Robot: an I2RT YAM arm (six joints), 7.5 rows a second.
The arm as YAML. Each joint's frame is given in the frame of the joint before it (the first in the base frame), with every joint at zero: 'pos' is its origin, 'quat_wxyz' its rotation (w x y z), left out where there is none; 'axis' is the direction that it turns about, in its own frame. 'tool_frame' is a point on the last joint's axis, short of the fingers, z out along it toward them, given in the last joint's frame.
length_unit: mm
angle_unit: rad
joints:
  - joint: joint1
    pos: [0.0, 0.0, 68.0]
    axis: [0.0, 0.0, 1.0]
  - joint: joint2
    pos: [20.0, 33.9, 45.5]
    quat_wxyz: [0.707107, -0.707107, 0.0, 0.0]
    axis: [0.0, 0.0, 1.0]
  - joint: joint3
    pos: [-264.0, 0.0, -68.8]
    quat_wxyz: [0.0, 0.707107, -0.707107, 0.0]
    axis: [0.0, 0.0, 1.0]
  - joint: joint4
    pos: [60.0, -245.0, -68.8]
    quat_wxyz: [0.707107, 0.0, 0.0, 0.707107]
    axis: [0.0, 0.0, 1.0]
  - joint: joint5
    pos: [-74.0, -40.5, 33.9]
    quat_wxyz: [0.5, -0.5, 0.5, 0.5]
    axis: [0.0, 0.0, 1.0]
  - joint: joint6
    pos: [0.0, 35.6, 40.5]
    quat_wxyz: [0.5, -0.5, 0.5, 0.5]
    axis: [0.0, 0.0, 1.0]
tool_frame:
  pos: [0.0, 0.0, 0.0]
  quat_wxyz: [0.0, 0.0, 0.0, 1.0]
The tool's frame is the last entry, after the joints.
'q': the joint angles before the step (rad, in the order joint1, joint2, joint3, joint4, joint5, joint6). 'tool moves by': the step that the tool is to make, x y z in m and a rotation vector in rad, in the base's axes. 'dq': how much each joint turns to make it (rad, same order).
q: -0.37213, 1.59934, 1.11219, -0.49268, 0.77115, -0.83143
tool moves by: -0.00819, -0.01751, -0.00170, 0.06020, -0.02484, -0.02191
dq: -0.06522, 0.00000, -0.00037, -0.00077, -0.07819, 0.00040
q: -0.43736, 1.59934, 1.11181, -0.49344, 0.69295, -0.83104
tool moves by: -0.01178, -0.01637, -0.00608, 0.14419, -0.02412, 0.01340
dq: -0.07555, 0.00306, 0.00001, -0.04157, -0.16519, -0.00001
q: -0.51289, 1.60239, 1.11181, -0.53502, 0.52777, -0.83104
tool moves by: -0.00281, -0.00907, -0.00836, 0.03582, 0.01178, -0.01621
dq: -0.03091, 0.02516, 0.00000, -0.00307, -0.02899, -0.00001
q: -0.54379, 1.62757, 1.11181, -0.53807, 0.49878, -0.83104
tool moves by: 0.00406, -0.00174, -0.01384, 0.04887, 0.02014, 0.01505
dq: -0.00152, 0.04271, 0.00000, -0.00001, -0.03547, 0.00039
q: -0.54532, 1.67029, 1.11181, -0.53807, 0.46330, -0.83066
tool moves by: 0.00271, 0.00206, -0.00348, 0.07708, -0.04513, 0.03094
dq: 0.00037, 0.00724, -0.00001, 0.00000, -0.09346, 0.01449
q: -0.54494, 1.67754, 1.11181, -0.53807, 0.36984, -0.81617
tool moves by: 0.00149, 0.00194, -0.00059, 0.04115, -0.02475, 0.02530
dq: 0.00191, -0.00001, -0.00002, -0.00037, -0.05341, 0.00077
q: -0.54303, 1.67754, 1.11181, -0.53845, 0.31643, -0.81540
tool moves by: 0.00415, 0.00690, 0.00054, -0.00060, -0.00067, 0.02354
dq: 0.02403, -0.00155, 0.00036, -0.00114, 0.00038, 0.00038
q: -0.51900, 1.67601, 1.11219, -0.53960, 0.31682, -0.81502
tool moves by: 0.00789, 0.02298, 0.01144, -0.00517, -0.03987, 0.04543
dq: 0.07209, -0.03816, 0.00001, -0.01031, -0.00002, 0.03165
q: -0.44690, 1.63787, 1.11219, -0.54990, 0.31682, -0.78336
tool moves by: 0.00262, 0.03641, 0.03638, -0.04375, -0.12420, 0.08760
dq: 0.10719, -0.11675, 0.00114, 0.00686, 0.00418, 0.02135
